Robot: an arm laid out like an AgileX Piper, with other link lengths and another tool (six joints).
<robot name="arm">
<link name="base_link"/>
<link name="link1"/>
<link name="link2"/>
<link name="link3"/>
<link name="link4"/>
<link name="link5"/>
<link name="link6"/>
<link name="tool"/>
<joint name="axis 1" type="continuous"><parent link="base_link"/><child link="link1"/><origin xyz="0 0 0.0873"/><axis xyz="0 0 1"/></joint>
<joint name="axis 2" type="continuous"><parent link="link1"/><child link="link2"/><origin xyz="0 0 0"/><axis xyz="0 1 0"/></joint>
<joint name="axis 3" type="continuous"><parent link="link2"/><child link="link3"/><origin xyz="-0.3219 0 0.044"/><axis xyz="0 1 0"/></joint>
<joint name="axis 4" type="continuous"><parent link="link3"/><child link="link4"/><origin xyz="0.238 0 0.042"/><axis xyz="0.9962 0 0.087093"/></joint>
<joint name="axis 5" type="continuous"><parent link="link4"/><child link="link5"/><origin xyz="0 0 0"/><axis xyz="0 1 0"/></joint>
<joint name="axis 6" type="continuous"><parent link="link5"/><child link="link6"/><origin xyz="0.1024 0 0.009"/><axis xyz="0.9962 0 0.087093"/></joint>
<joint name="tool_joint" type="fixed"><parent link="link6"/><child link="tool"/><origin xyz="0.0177 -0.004 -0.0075" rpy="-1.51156 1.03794 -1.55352"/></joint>
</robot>
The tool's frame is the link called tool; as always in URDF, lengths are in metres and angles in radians. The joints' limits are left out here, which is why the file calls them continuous.
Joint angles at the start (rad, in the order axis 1, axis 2, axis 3, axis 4, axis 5, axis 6): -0.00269, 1.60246, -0.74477, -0.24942, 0.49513, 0.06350
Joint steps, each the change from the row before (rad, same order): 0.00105, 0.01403, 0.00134, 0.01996, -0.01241, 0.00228; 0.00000, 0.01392, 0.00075, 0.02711, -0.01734, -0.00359; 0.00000, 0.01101, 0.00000, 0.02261, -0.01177, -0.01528; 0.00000, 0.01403, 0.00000, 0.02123, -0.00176, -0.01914; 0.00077, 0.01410, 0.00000, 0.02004, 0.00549, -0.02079; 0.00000, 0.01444, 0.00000, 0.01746, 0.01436, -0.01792; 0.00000, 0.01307, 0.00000, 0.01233, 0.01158, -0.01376; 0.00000, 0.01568, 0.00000, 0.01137, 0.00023, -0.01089
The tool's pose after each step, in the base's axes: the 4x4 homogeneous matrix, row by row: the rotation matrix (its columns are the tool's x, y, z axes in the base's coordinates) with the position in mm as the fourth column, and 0 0 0 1 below. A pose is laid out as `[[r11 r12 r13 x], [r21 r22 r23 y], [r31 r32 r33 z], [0 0 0 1]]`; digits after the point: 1 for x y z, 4 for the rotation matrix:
[[-0.7842 -0.5658 0.2547 272.3], [-0.6097 0.7789 -0.1468 -18.3], [-0.1153 -0.2704 -0.9558 136.1], [0 0 0 1]]
[[-0.7920 -0.5548 0.2547 274.5], [-0.5967 0.7918 -0.1305 -16.3], [-0.1292 -0.2553 -0.9582 132.3], [0 0 0 1]]
[[-0.7923 -0.5548 0.2540 276.1], [-0.5948 0.7951 -0.1185 -14.8], [-0.1362 -0.2449 -0.9599 129.3], [0 0 0 1]]
[[-0.7924 -0.5604 0.2411 276.8], [-0.5959 0.7956 -0.1091 -13.7], [-0.1307 -0.2301 -0.9643 125.3], [0 0 0 1]]
[[-0.7918 -0.5692 0.2215 276.5], [-0.5992 0.7942 -0.1011 -12.6], [-0.1183 -0.2128 -0.9699 121.2], [0 0 0 1]]
[[-0.7933 -0.5775 0.1929 275.2], [-0.6009 0.7936 -0.0951 -11.8], [-0.0981 -0.1913 -0.9766 116.8], [0 0 0 1]]
[[-0.7936 -0.5847 0.1684 274.2], [-0.6031 0.7925 -0.0908 -11.3], [-0.0804 -0.1736 -0.9815 112.9], [0 0 0 1]]
[[-0.7937 -0.5889 0.1524 274.5], [-0.6042 0.7922 -0.0856 -10.7], [-0.0703 -0.1600 -0.9846 108.5], [0 0 0 1]]

